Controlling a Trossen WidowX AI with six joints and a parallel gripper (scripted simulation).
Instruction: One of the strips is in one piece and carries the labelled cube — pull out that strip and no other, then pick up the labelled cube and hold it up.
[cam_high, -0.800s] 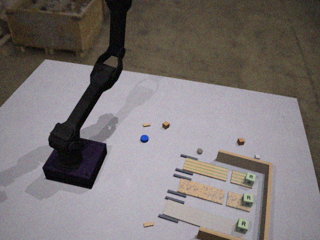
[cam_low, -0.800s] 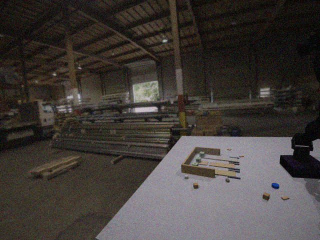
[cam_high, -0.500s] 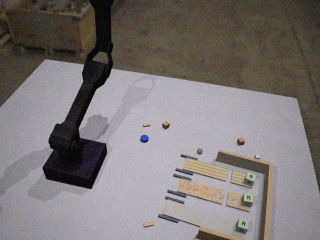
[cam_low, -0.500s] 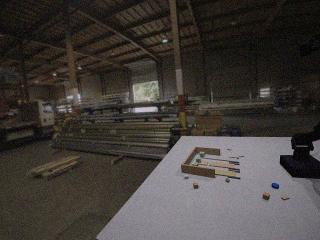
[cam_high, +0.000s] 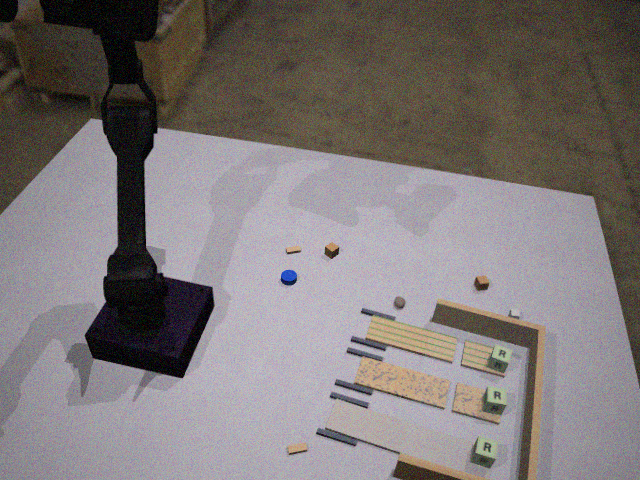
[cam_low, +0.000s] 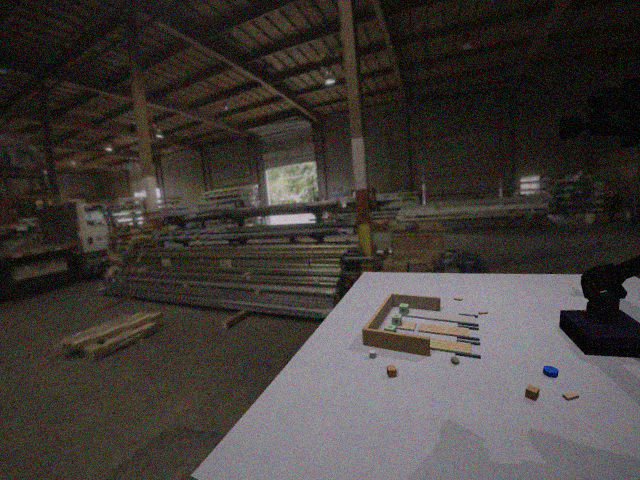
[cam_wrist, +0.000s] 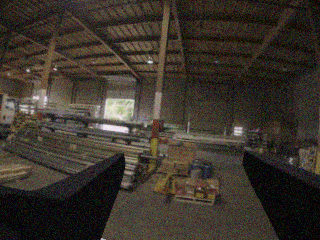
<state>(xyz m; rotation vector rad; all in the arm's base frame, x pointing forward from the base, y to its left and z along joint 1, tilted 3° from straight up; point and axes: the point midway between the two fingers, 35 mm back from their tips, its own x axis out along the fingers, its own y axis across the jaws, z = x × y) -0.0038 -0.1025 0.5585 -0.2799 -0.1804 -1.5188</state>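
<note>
The wood chip lies 630 mm below my gripper tip, 260 mm ahead of it and 50 mm to the right of it. Also, from my gripper tip: blue disc (620 mm below, 300 mm to the left, 200 mm ahead); grey pebble (620 mm below, 410 mm ahead, 260 mm to the left); white cube (630 mm ahead, 620 mm below, 250 mm to the left).
</note>
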